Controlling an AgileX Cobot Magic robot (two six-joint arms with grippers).
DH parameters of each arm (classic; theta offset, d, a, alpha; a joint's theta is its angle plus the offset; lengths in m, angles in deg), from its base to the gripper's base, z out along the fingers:
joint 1: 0 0.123 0 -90
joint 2: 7.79 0 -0.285 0
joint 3: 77.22 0 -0.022 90
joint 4: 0 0.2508 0 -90
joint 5: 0 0 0.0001 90
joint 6: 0 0.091 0 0
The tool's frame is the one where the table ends.
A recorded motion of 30 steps. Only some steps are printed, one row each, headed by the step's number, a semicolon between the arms.
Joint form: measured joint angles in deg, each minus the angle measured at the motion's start. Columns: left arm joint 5, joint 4, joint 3, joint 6, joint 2, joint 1; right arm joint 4, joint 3, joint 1, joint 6, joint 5, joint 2.
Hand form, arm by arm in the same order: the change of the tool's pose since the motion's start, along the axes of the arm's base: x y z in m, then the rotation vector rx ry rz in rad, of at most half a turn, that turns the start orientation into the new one. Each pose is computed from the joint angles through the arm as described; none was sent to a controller.
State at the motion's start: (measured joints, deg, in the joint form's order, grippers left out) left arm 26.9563 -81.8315 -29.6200 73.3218 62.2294 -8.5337; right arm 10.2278 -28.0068 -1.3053 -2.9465 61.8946 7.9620
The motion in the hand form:
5: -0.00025 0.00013 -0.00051 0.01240 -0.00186 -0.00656; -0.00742 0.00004 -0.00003 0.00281 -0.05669 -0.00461
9: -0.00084 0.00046 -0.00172 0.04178 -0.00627 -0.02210; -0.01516 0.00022 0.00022 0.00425 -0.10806 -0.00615
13: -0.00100 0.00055 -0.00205 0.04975 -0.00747 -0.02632; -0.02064 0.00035 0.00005 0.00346 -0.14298 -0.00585
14: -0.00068 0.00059 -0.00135 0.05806 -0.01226 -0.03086; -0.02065 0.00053 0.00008 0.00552 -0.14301 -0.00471
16: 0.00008 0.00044 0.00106 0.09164 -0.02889 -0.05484; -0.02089 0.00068 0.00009 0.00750 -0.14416 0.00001
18: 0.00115 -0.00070 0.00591 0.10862 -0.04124 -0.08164; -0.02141 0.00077 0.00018 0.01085 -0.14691 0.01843
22: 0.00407 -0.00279 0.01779 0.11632 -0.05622 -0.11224; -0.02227 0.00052 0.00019 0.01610 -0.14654 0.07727
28: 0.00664 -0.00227 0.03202 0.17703 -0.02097 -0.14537; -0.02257 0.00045 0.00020 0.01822 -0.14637 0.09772
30: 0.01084 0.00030 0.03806 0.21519 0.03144 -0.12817; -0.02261 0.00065 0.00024 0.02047 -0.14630 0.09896
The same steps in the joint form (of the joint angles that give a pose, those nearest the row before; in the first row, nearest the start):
5: 0.00 0.81 0.00 0.00 0.00 0.00; -0.05 0.24 0.00 0.31 -0.42 -3.12
9: 0.00 2.73 0.00 0.00 0.00 0.00; -0.05 0.24 0.00 0.48 -0.43 -6.08
13: 0.00 3.25 0.00 0.00 0.00 0.00; -0.05 0.24 0.00 0.48 -0.36 -8.15
14: 0.00 3.83 -0.20 0.00 0.00 0.00; 0.08 0.24 0.00 0.48 -0.36 -8.14
16: 0.33 6.34 -0.96 -0.08 0.00 0.00; 0.20 0.24 0.21 0.48 -0.36 -8.21
18: 1.41 8.80 -2.18 -1.01 0.00 0.00; 0.33 0.24 1.22 0.48 -0.41 -8.32
22: 3.41 12.69 -4.94 -4.05 0.00 0.00; 0.39 0.24 4.56 0.48 -0.41 -8.32
28: 7.03 25.95 -9.60 -15.33 0.10 0.00; 0.43 0.24 5.72 0.48 -0.41 -8.32
30: 8.92 34.91 -12.58 -24.43 0.89 0.00; 0.58 0.24 5.72 0.48 -0.41 -8.32

